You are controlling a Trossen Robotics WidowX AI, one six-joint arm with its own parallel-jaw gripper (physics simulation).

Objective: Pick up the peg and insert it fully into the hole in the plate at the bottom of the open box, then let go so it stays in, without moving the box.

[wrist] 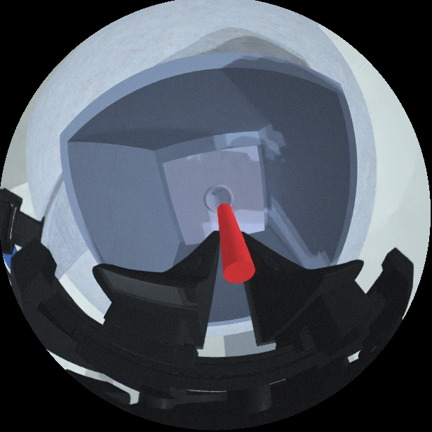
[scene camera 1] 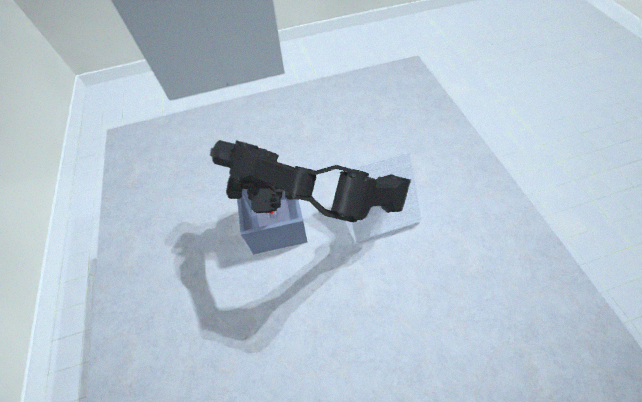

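Note:
A red peg (scene camera 1: 271, 213) (wrist: 233, 245) is between the fingers of my gripper (wrist: 227, 236), which is shut on it. In the wrist view the peg's far end overlaps the lower right edge of the round hole (wrist: 218, 195) in the pale plate (wrist: 185, 180); whether it touches the plate I cannot tell. The plate lies at the bottom of the open blue-grey box (scene camera 1: 277, 240) (wrist: 115, 195). In the scene view the gripper body is over the back part of the box and hides much of its inside and most of the peg.
A pale raised block (scene camera 1: 387, 230) stands on the grey mat (scene camera 1: 350, 310) to the right of the box, under the arm's base (scene camera 1: 395, 192). The box walls surround the plate on all sides. A large grey panel (scene camera 1: 215, 45) is at the back left.

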